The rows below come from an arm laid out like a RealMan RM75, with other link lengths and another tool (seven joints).
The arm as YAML. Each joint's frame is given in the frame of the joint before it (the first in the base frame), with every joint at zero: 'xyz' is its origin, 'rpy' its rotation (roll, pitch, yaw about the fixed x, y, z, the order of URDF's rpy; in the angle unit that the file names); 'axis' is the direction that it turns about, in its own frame. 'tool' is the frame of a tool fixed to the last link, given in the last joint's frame.
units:
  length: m
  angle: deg
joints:
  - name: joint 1
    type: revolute
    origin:
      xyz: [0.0, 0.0, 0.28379]
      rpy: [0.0, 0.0, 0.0]
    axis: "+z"
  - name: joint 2
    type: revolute
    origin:
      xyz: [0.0, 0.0, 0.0]
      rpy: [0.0, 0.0, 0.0]
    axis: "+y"
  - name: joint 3
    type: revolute
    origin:
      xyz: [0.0, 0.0, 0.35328]
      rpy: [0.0, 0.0, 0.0]
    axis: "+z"
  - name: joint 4
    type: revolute
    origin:
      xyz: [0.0, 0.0, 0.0]
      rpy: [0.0, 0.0, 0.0]
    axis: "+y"
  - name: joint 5
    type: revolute
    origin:
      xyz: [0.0, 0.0, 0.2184]
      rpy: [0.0, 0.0, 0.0]
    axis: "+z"
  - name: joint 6
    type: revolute
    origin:
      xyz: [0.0, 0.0, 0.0]
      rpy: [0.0, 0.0, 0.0]
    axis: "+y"
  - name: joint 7
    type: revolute
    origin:
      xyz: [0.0, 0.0, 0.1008]
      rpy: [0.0, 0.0, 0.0]
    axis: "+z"
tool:
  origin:
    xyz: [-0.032, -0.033, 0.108]
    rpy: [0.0, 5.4, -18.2]
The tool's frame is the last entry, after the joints.
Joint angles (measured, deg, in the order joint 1, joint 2, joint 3, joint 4, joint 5, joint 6, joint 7), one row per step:
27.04 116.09 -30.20 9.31 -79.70 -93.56 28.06
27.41 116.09 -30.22 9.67 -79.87 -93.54 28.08
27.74 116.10 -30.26 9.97 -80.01 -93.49 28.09
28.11 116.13 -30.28 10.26 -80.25 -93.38 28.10
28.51 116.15 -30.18 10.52 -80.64 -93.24 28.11
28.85 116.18 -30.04 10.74 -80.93 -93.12 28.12
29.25 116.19 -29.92 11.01 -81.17 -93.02 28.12
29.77 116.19 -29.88 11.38 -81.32 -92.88 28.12
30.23 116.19 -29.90 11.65 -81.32 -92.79 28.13
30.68 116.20 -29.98 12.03 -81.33 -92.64 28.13
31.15 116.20 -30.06 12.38 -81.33 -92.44 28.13
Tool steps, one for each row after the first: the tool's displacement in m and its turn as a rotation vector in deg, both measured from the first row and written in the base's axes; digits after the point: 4 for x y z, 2 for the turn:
-0.0026 0.0012 -0.0017 -0.38 0.18 0.29
-0.0050 0.0024 -0.0034 -0.72 0.31 0.54
-0.0077 0.0037 -0.0056 -1.15 0.39 0.84
-0.0107 0.0052 -0.0077 -1.59 0.43 1.19
-0.0132 0.0066 -0.0094 -1.90 0.51 1.45
-0.0160 0.0082 -0.0108 -2.19 0.61 1.74
-0.0194 0.0104 -0.0126 -2.54 0.74 2.06
-0.0224 0.0125 -0.0137 -2.76 0.86 2.34
-0.0252 0.0142 -0.0156 -3.12 0.98 2.55
-0.0280 0.0162 -0.0173 -3.47 1.04 2.75

